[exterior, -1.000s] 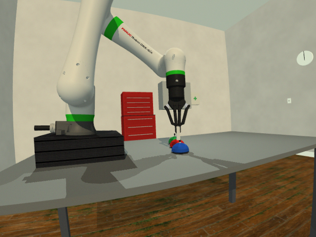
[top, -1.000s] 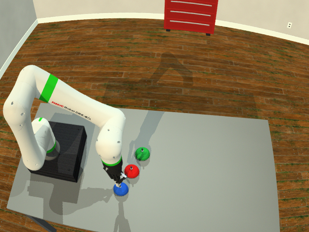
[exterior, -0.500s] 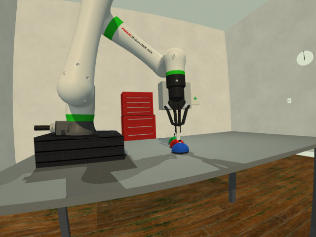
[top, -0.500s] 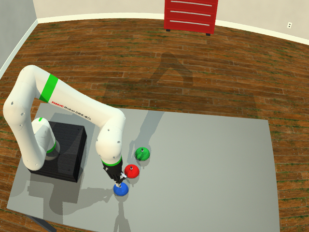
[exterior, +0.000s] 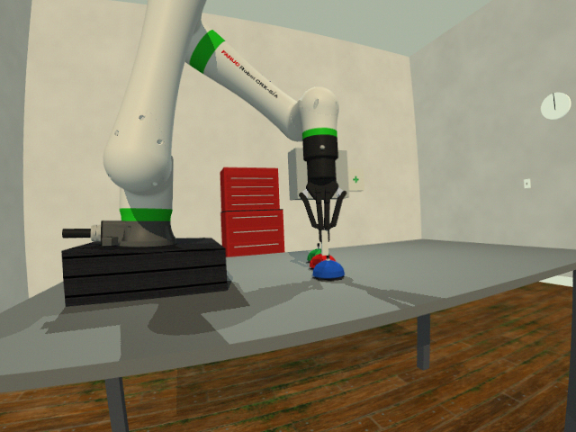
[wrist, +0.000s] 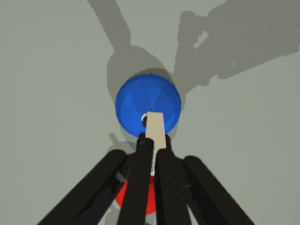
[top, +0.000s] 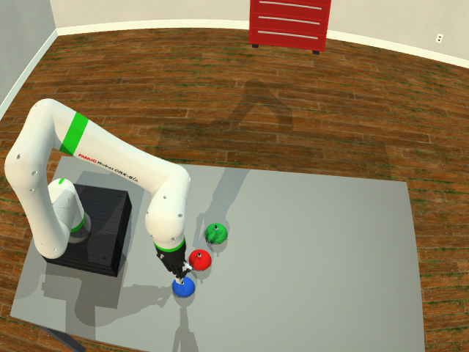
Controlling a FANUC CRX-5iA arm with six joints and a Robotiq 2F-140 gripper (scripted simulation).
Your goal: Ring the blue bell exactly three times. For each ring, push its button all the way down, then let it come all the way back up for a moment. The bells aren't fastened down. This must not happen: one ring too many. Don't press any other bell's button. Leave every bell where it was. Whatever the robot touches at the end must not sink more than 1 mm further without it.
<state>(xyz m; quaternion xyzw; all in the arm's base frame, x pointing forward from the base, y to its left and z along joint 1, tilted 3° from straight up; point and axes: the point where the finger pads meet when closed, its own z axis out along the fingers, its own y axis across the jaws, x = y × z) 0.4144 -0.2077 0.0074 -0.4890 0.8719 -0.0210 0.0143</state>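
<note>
My gripper is now 1 cm short of the blue bell and 6 cm above it. From my hand the other things lie so: red bell: 7 cm ahead, 11 cm to the left, 5 cm below; green bell: 14 cm ahead, 22 cm to the left, 5 cm below.
</note>
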